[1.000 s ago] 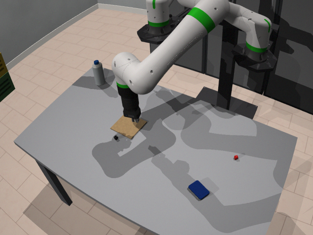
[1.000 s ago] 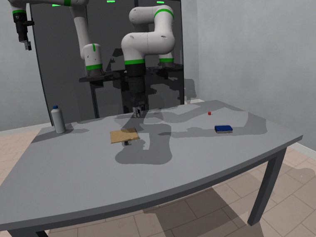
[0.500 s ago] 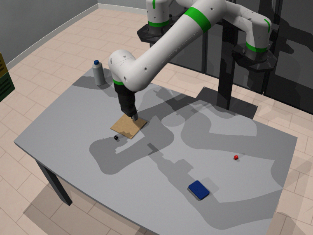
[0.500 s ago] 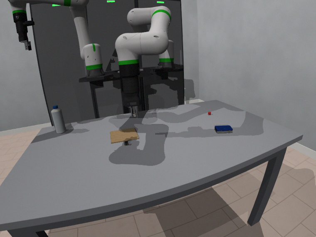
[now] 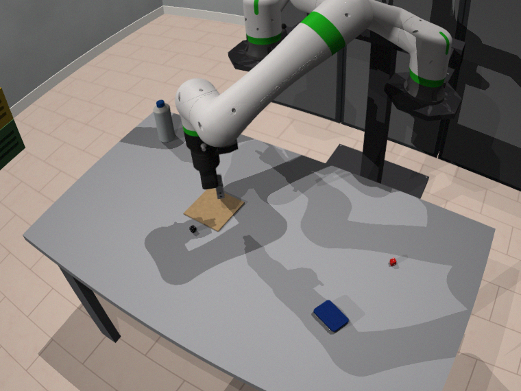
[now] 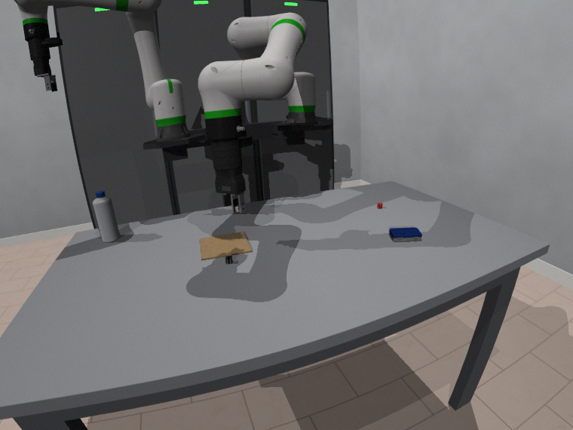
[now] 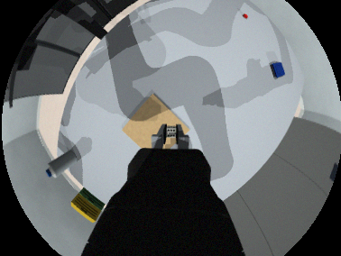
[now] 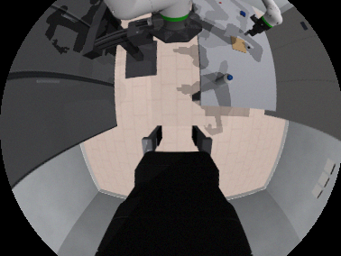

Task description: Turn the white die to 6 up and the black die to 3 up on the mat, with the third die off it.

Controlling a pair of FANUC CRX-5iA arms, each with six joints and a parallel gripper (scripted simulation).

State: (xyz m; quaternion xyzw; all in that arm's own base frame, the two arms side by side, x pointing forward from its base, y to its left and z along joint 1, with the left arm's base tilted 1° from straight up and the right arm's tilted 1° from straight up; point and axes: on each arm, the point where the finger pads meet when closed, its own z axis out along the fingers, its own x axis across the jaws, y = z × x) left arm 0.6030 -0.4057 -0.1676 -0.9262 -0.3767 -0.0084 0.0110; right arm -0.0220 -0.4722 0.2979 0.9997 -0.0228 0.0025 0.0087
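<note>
The tan mat lies 120 mm below my left hand, 50 mm to the right of it and 20 mm behind it. Round my left hand: white die 10 mm below; then blue-topped box 440 mm to the left, 190 mm ahead, 110 mm below; then black die 110 mm below, 90 mm ahead, 60 mm to the right.
</note>
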